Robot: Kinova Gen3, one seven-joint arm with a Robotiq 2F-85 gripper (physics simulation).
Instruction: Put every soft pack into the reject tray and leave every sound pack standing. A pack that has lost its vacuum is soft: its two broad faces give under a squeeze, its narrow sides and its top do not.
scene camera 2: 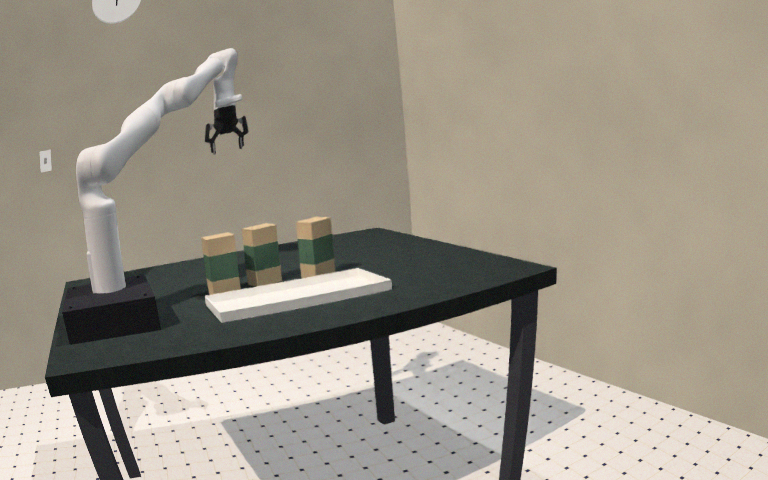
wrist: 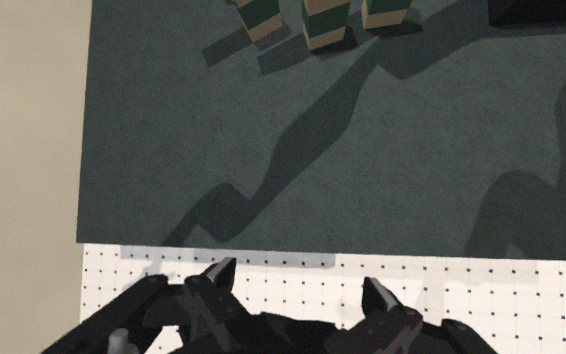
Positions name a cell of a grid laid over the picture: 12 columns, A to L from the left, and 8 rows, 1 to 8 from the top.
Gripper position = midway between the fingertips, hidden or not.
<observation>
In view: the gripper (scene camera 2: D3) and a white reject tray (scene camera 2: E5).
The gripper is seen too in the wrist view (wrist: G7).
</observation>
